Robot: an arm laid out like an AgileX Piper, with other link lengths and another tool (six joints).
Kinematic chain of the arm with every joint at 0, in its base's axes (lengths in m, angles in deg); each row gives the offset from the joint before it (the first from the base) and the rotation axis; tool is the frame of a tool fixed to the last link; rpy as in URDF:
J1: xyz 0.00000 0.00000 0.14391 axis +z
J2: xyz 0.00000 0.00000 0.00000 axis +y
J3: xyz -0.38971 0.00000 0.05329 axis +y
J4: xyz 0.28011 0.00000 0.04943 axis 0.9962 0 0.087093
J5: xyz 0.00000 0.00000 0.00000 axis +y
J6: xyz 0.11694 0.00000 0.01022 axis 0.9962 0 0.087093
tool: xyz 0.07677 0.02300 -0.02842 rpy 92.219 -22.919 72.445
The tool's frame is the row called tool.
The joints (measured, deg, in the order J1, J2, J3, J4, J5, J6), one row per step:
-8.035, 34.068, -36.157, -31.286, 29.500, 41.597
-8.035, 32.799, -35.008, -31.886, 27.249, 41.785
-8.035, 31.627, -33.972, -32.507, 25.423, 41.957
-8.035, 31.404, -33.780, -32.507, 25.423, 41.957
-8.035, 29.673, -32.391, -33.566, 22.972, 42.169
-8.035, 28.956, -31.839, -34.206, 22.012, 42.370
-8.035, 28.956, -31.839, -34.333, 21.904, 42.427
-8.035, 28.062, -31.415, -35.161, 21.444, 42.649
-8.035, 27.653, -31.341, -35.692, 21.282, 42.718
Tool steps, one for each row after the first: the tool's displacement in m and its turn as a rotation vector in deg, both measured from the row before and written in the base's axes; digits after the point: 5 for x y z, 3 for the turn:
-0.00207, 0.00265, 0.00058, -0.854, -1.984, 1.040
-0.00241, 0.00217, 0.00002, -0.813, -1.624, 0.842
-0.00095, 0.00013, -0.00094, -0.004, -0.031, 0.000
-0.00399, 0.00289, 0.00032, -1.355, -2.277, 1.139
-0.00177, 0.00095, 0.00021, -0.649, -0.923, 0.405
0.00012, 0.00000, 0.00034, -0.093, -0.089, 0.033
-0.00317, 0.00007, 0.00035, -0.762, -0.796, 0.105
-0.00156, -0.00028, 0.00100, -0.535, -0.411, 0.003

